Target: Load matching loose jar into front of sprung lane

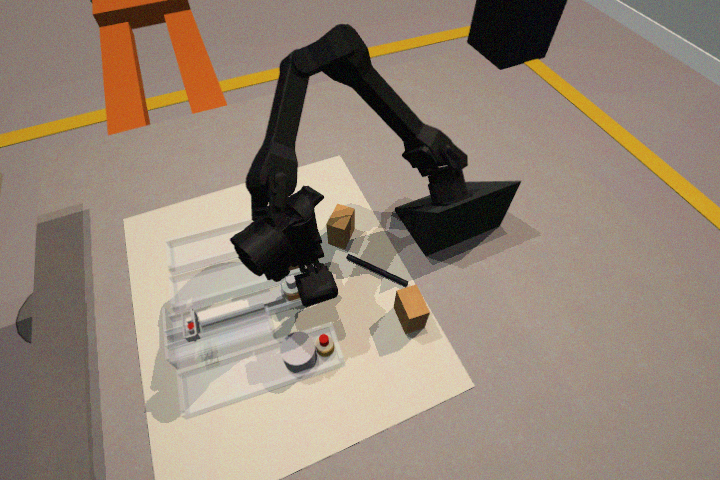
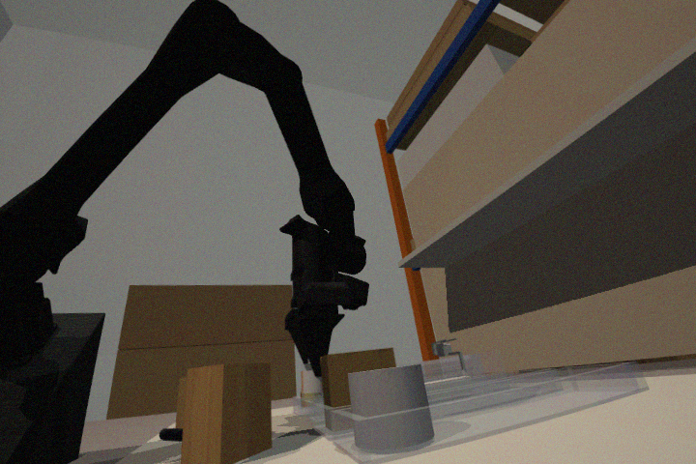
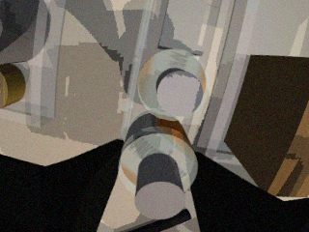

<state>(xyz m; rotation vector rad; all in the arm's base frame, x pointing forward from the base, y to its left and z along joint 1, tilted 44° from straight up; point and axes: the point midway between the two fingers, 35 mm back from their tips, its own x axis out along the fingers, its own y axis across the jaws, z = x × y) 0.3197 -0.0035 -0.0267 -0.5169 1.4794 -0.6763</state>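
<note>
The cream mat is 7 cm ahead of my gripper tip, 3 cm to the right of it and 5 cm below it. Round my gripper tip: red-lidded jar: 2 cm ahead, 12 cm to the left, 2 cm below; then clear pusher lane: 16 cm ahead, 1 cm to the left, 3 cm below; then black rod: 14 cm behind, 1 cm to the left, 5 cm below.
</note>
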